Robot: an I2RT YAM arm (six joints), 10 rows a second.
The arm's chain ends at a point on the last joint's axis. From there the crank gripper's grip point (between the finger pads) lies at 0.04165 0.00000 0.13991 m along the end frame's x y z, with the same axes.
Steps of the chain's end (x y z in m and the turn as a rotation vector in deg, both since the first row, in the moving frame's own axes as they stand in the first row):
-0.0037, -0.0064, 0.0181, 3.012, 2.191, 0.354
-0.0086, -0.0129, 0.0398, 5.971, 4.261, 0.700
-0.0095, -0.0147, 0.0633, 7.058, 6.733, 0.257
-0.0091, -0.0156, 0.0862, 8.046, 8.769, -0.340
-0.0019, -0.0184, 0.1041, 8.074, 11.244, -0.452
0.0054, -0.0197, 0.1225, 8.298, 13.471, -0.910
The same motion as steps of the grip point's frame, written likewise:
0.0016, -0.0134, 0.0162, 3.012, 2.191, 0.354
0.0017, -0.0267, 0.0356, 5.971, 4.261, 0.700
0.0066, -0.0313, 0.0564, 7.058, 6.733, 0.257
0.0116, -0.0350, 0.0768, 8.046, 8.769, -0.340
0.0244, -0.0378, 0.0919, 8.074, 11.244, -0.452
0.0366, -0.0399, 0.1075, 8.298, 13.471, -0.910

